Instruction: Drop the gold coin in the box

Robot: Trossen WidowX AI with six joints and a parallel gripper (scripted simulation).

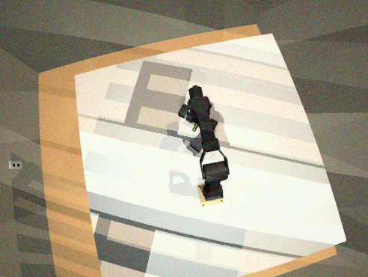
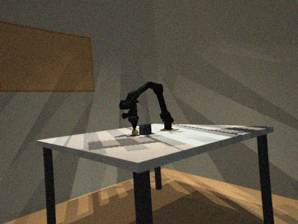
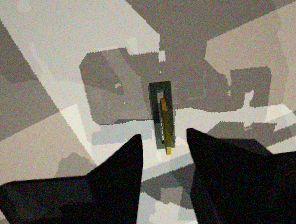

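The gold coin lies 20 mm below my gripper tip.
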